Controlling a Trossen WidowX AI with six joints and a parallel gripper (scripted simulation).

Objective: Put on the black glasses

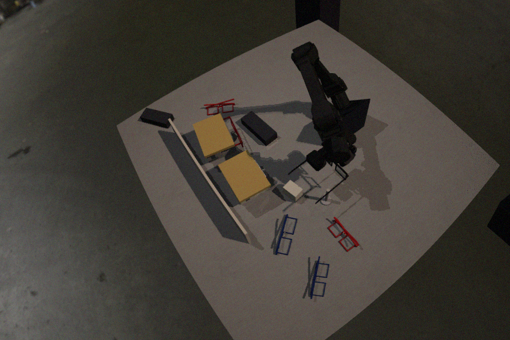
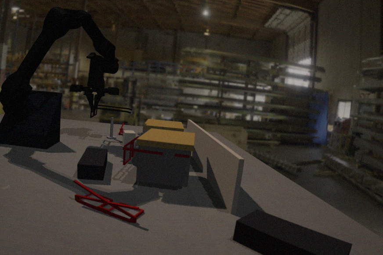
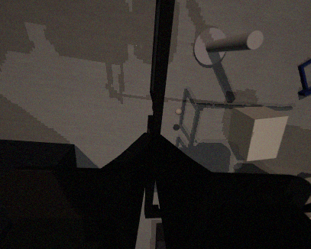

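The grey post stand is 80 mm below my gripper tip, 80 mm ahead of it and 70 mm to the left of it. From my gripper tip the other things lie so: white block: 140 mm ahead, 80 mm below, 40 mm to the right; display head: 220 mm ahead, 170 mm to the right, 50 mm below; white board: 350 mm ahead, 300 mm to the right, 50 mm below.
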